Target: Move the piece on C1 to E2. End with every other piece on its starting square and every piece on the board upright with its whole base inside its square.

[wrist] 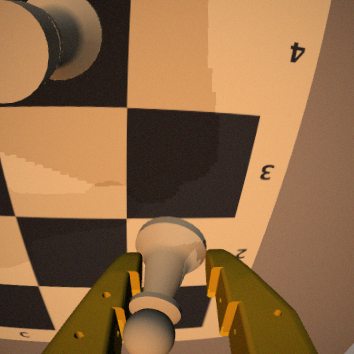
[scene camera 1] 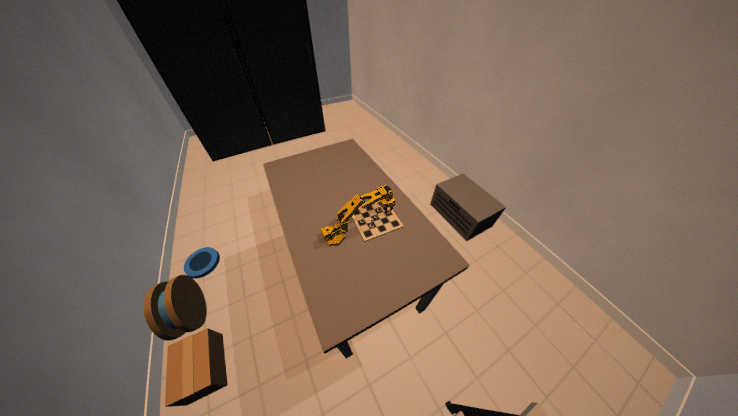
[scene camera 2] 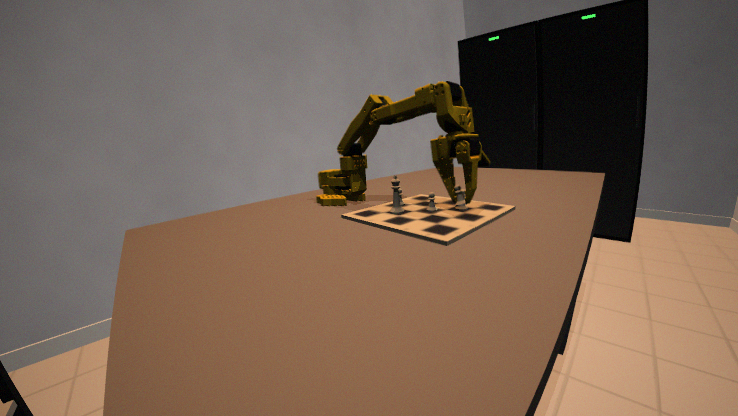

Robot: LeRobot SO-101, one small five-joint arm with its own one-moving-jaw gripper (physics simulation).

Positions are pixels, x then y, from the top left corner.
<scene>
A board shows in the wrist view [193, 116], in scene camera 1 and in scene camera 2. The same spot on the board: [scene camera 1: 385, 223] is [scene camera 2: 423, 220].
</scene>
